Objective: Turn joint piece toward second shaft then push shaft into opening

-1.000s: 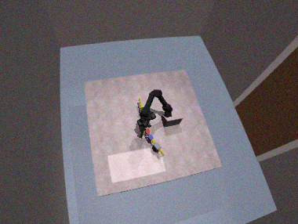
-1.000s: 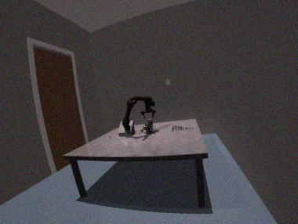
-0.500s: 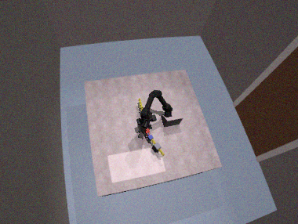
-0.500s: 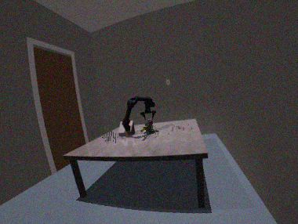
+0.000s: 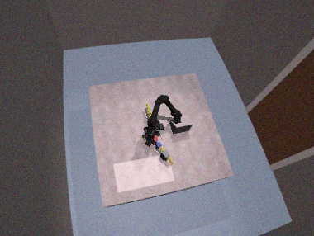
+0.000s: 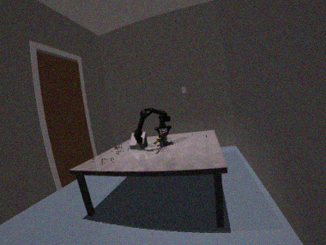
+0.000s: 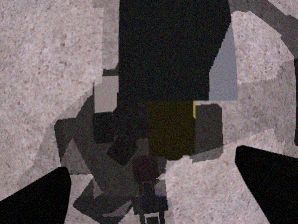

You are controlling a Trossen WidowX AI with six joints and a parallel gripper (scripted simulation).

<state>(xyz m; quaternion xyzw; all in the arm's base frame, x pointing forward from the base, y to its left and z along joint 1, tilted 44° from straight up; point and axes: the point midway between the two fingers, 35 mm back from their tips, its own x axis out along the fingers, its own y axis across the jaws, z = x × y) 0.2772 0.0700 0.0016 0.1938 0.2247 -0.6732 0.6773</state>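
Now: gripper tip 9 cm to the right of the red joint piece.
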